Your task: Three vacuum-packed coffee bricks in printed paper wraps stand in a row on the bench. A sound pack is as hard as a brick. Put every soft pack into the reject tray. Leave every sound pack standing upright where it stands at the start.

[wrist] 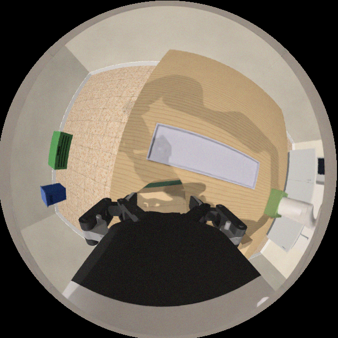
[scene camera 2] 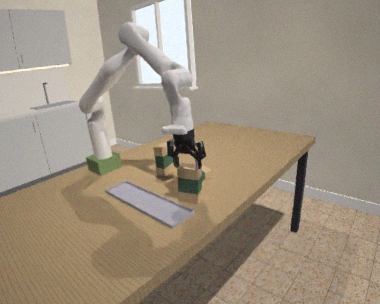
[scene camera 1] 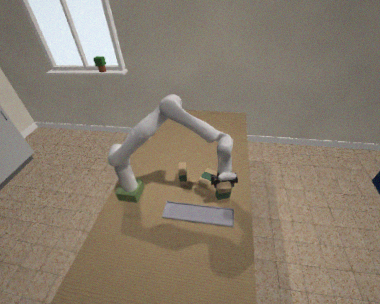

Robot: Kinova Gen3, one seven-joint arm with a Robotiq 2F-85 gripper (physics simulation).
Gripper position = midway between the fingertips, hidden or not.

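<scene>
My gripper (scene camera 2: 187,168), (wrist: 163,200). Grey reject tray (scene camera 1: 198,213), (wrist: 172,146).
</scene>
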